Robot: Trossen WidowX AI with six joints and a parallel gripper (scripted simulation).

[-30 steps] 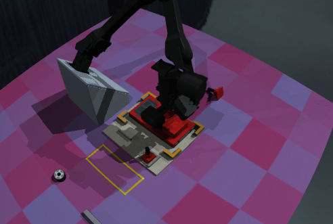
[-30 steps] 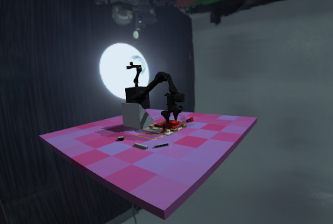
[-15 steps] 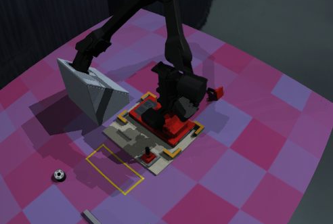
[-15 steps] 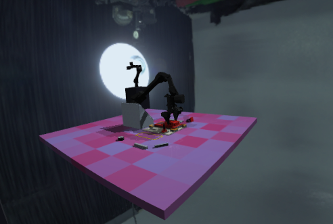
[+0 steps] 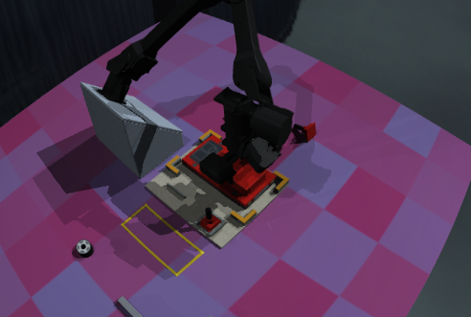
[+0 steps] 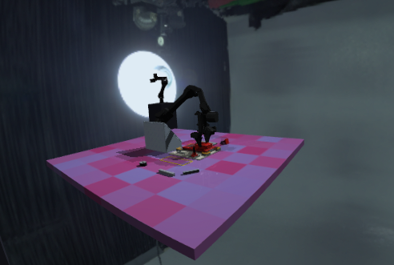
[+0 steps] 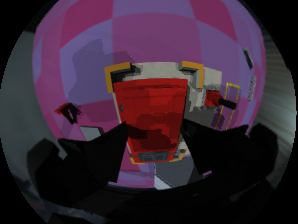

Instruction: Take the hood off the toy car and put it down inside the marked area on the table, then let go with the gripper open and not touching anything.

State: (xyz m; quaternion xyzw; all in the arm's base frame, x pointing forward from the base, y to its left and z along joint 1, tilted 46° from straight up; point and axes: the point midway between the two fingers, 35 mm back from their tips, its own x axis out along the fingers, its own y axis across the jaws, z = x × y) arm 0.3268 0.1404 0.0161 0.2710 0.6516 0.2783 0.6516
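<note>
Now: gripper tip 30 mm past the grey base plate, 30 mm to the left of it and 20 mm above it. The rest, counted from my gripper tip: small wheel (120 mm behind, 390 mm to the right, 30 mm below); then grey flat panel (100 mm behind, 170 mm to the left, 30 mm below); then red hood (10 mm above).
</note>
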